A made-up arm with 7 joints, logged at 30 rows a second.
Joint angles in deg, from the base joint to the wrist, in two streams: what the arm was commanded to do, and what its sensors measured. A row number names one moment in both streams.
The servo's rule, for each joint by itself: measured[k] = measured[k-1] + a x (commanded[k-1-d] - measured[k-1]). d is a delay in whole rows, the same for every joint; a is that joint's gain. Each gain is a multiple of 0.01, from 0.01 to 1. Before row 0 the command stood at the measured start. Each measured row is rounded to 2 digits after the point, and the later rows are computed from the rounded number. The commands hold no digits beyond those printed.
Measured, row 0:
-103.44, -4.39, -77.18, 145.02, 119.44, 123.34, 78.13
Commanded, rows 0 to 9:
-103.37, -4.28, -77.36, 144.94, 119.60, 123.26, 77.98
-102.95, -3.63, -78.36, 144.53, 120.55, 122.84, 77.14
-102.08, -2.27, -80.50, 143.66, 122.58, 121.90, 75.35
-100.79, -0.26, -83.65, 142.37, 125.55, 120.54, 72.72
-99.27, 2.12, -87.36, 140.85, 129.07, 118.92, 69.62
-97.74, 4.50, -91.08, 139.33, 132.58, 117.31, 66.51
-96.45, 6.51, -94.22, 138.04, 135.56, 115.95, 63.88
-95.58, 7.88, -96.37, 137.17, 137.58, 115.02, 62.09
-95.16, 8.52, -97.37, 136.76, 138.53, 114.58, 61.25
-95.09, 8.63, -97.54, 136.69, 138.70, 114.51, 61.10
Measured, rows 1 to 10:
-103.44, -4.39, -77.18, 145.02, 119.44, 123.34, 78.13
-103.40, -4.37, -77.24, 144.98, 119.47, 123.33, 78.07
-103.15, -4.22, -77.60, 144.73, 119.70, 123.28, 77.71
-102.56, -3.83, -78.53, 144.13, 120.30, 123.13, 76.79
-101.59, -3.12, -80.17, 143.14, 121.40, 122.85, 75.20
-100.31, -2.07, -82.47, 141.86, 123.01, 122.42, 73.02
-98.90, -0.76, -85.23, 140.44, 125.02, 121.86, 70.48
-97.55, 0.69, -88.11, 139.10, 127.23, 121.21, 67.91
-96.47, 2.13, -90.75, 138.02, 129.40, 120.53, 65.64
-95.75, 3.41, -92.87, 137.31, 131.32, 119.88, 63.93
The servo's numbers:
d 1
a 0.55 0.20 0.32 0.56 0.21 0.11 0.39

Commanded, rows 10 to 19:
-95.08, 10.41, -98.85, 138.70, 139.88, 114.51, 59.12
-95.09, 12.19, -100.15, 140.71, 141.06, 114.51, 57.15
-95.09, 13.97, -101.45, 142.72, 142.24, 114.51, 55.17
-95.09, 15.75, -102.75, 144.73, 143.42, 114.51, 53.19
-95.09, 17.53, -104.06, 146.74, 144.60, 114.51, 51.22
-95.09, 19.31, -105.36, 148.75, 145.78, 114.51, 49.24
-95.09, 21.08, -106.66, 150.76, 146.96, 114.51, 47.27
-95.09, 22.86, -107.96, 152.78, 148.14, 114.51, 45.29
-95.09, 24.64, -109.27, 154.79, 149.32, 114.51, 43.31
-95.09, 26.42, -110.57, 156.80, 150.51, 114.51, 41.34
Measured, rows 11 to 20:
-95.39, 4.45, -94.36, 136.96, 132.87, 119.29, 62.83
-95.22, 5.64, -95.80, 137.93, 134.34, 118.76, 61.38
-95.15, 6.95, -97.19, 139.49, 135.75, 118.29, 59.73
-95.12, 8.35, -98.55, 141.30, 137.11, 117.87, 57.95
-95.10, 9.83, -99.89, 143.22, 138.44, 117.50, 56.09
-95.09, 11.37, -101.22, 145.19, 139.73, 117.17, 54.19
-95.09, 12.96, -102.54, 147.18, 141.00, 116.88, 52.26
-95.09, 14.58, -103.86, 149.18, 142.25, 116.62, 50.31
-95.09, 16.24, -105.17, 151.20, 143.49, 116.39, 48.35
-95.09, 17.92, -106.48, 153.21, 144.71, 116.18, 46.38

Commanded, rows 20 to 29:
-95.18, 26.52, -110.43, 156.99, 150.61, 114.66, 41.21
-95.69, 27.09, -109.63, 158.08, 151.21, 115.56, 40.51
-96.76, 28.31, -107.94, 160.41, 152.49, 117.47, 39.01
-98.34, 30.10, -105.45, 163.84, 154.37, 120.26, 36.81
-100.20, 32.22, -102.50, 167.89, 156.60, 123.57, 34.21
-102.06, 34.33, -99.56, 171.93, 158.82, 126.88, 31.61
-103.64, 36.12, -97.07, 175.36, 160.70, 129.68, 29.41
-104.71, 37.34, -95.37, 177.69, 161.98, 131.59, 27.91
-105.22, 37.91, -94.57, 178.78, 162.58, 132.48, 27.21
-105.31, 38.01, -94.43, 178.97, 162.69, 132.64, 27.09
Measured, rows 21 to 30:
-95.09, 19.62, -107.79, 155.22, 145.93, 116.00, 44.41
-95.14, 21.00, -108.63, 156.21, 146.91, 115.85, 43.16
-95.44, 22.22, -108.95, 157.26, 147.81, 115.82, 42.13
-96.17, 23.44, -108.63, 159.02, 148.79, 116.00, 40.91
-97.36, 24.77, -107.61, 161.72, 149.96, 116.47, 39.31
-98.92, 26.26, -105.97, 165.18, 151.35, 117.25, 37.32
-100.65, 27.87, -103.92, 168.96, 152.92, 118.31, 35.09
-102.29, 29.52, -101.73, 172.54, 154.55, 119.56, 32.87
-103.62, 31.08, -99.69, 175.42, 156.11, 120.88, 30.94
-104.50, 32.45, -98.05, 177.30, 157.47, 122.16, 29.49

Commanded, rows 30 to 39:
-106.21, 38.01, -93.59, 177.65, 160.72, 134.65, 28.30
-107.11, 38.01, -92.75, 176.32, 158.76, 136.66, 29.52
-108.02, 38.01, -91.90, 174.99, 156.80, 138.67, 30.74
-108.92, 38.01, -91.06, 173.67, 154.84, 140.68, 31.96
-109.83, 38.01, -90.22, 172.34, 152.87, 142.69, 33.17
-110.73, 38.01, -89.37, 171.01, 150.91, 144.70, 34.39
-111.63, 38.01, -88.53, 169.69, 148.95, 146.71, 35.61
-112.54, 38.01, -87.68, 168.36, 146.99, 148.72, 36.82
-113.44, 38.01, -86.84, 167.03, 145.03, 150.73, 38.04
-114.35, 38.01, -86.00, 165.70, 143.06, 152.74, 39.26
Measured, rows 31 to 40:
-104.95, 33.56, -96.89, 178.24, 158.57, 123.31, 28.55
-105.64, 34.45, -95.83, 177.91, 159.02, 124.56, 28.45
-106.45, 35.16, -94.84, 177.02, 158.97, 125.89, 28.87
-107.31, 35.73, -93.90, 175.88, 158.51, 127.30, 29.60
-108.20, 36.19, -92.99, 174.64, 157.74, 128.77, 30.52
-109.10, 36.55, -92.10, 173.35, 156.72, 130.30, 31.55
-110.00, 36.84, -91.23, 172.04, 155.50, 131.88, 32.66
-110.90, 37.07, -90.37, 170.72, 154.12, 133.51, 33.81
-111.80, 37.26, -89.51, 169.40, 152.62, 135.18, 34.98
-112.70, 37.41, -88.66, 168.07, 151.03, 136.89, 36.17

